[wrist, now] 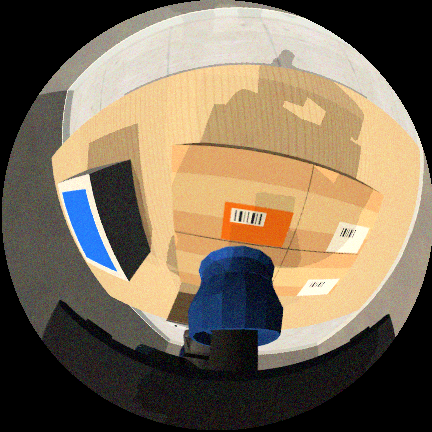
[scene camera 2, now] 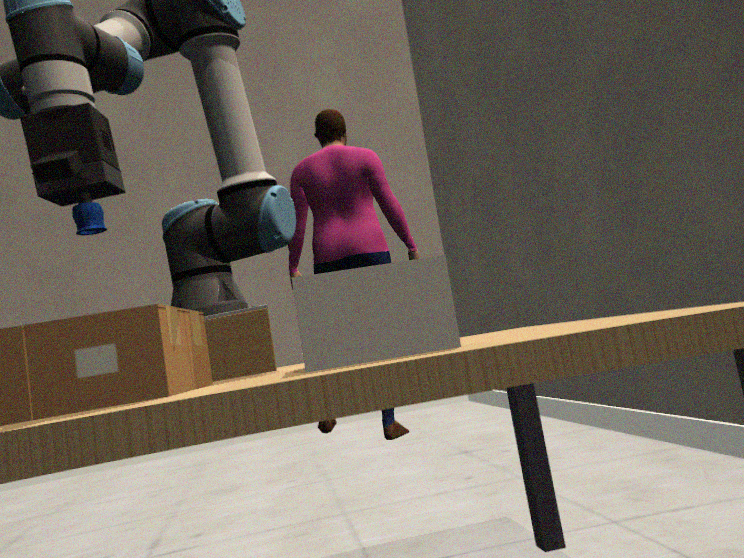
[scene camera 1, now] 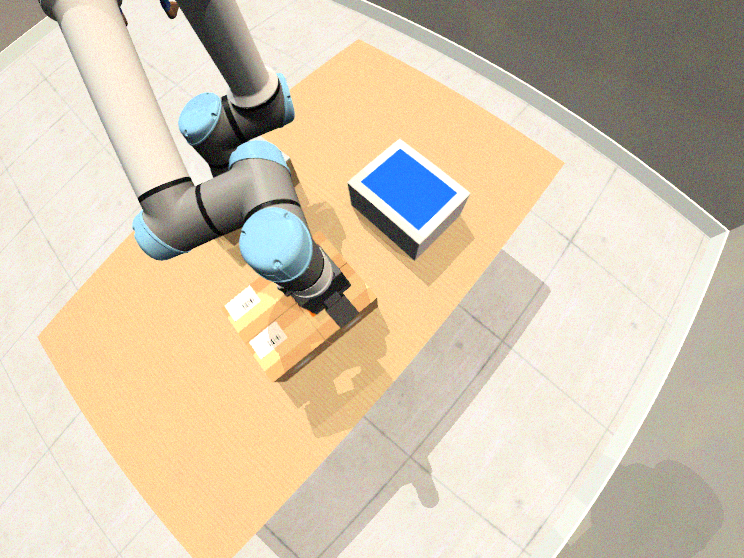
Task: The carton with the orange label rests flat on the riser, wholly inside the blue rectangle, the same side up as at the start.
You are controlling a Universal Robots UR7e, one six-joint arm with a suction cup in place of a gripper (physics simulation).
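Places are measured from the arm's base along level axes (x ahead, y left, z up), in centimetres.
Where they show: hand, tool point: (wrist: pixel 236 275) (scene camera 2: pixel 92 231); arm's base, link origin: (scene camera 2: pixel 210 320).
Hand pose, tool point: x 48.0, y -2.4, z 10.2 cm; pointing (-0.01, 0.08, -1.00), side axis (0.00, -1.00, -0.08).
Note:
Each offset is from my tool point to the top centre of the thing. Level surfaces: height alone.
The carton with the orange label @(dx -0.7, dy +0.6, dz -10.9 cm) (scene camera 1: pixel 364 292) (scene camera 2: pixel 60 372) (wrist: pixel 200 192) stands on the table in a tight block of cartons, its label facing up. In scene camera 1 the wrist hides most of it. My gripper (scene camera 2: pixel 90 231) (wrist: pixel 236 257), a blue suction cup, is open, bears nothing and hangs clear above the block. The cup itself is hidden in scene camera 1. The riser @(dx -11.8, dy +32.8, dz -9.9 cm) (scene camera 1: pixel 384 219) (scene camera 2: pixel 375 318) (wrist: pixel 117 215) is a box with a white top and dark side, standing apart from the cartons. Its blue rectangle @(dx -11.8, dy +32.8, dz -9.9 cm) (scene camera 1: pixel 408 189) (wrist: pixel 87 225) bears nothing.
White-labelled cartons @(dx -0.7, dy -14.9, dz -10.9 cm) (scene camera 1: pixel 294 336) (wrist: pixel 345 212) adjoin the orange-labelled one; the suction cup hides part of the block in the wrist view. The arm's pedestal (scene camera 2: pixel 240 345) stands behind the cartons. A person in pink (scene camera 2: pixel 345 204) is beyond the table @(dz -22.0 cm) (scene camera 1: pixel 150 390).

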